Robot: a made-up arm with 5 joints.
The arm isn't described. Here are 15 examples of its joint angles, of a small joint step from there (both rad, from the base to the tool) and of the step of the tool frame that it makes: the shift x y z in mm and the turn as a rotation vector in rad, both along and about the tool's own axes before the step.
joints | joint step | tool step
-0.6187 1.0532 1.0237 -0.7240 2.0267 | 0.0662 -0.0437 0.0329 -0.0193 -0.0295 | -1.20 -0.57 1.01 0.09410 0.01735 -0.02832
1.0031 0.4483 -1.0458 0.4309 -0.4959 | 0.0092 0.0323 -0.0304 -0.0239 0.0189 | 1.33 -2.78 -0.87 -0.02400 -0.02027 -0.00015
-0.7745 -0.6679 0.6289 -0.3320 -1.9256 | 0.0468 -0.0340 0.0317 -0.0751 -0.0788 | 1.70 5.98 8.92 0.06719 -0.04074 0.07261
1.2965 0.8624 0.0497 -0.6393 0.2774 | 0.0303 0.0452 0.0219 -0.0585 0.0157 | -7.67 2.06 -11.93 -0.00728 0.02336 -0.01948
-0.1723 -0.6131 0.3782 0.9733 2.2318 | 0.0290 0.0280 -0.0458 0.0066 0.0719 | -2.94 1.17 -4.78 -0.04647 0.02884 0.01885
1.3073 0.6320 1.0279 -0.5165 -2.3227 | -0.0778 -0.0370 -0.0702 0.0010 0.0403 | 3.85 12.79 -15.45 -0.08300 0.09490 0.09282
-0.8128 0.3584 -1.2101 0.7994 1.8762 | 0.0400 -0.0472 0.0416 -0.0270 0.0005 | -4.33 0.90 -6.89 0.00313 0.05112 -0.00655
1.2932 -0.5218 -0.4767 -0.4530 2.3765 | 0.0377 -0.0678 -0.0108 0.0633 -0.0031 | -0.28 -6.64 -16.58 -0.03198 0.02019 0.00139
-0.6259 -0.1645 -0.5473 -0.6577 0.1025 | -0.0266 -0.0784 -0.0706 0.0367 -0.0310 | 20.31 -8.44 26.67 0.03534 -0.11392 -0.04103
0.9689 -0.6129 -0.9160 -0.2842 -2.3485 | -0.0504 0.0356 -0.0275 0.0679 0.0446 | -1.13 -5.20 3.35 -0.01153 -0.04514 -0.06107
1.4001 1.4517 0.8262 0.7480 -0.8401 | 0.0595 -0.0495 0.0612 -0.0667 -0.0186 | 1.57 3.91 -4.33 0.03720 -0.01696 0.07453
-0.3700 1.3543 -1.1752 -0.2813 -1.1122 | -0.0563 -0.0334 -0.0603 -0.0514 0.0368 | 10.06 24.28 2.31 -0.01144 -0.05241 0.14823
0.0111 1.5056 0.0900 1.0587 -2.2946 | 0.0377 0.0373 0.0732 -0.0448 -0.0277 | 16.53 -9.94 1.84 0.03152 -0.00622 -0.07993
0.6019 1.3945 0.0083 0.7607 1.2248 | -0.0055 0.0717 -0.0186 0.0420 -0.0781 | 7.85 8.82 -1.06 0.08896 0.00412 0.08093
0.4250 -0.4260 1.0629 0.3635 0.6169 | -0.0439 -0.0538 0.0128 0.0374 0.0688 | -3.13 -1.15 7.41 -0.10442 -0.00567 0.02858
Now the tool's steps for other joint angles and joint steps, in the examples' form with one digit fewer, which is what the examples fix.
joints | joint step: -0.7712 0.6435 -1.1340 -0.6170 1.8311 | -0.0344 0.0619 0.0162 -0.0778 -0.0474
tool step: -4.5 10.9 15.1 0.0733 -0.0247 -0.0190
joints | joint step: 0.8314 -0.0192 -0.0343 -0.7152 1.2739 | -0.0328 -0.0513 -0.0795 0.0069 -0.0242
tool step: 12.3 -25.8 6.5 0.0239 -0.0344 -0.1282
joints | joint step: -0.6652 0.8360 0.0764 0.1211 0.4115 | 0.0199 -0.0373 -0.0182 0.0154 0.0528
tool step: -3.0 -9.6 6.5 -0.0438 -0.0185 -0.0273
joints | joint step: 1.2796 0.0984 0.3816 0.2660 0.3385 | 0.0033 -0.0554 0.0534 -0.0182 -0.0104
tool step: -2.0 -0.2 0.5 0.0080 -0.0170 -0.0148
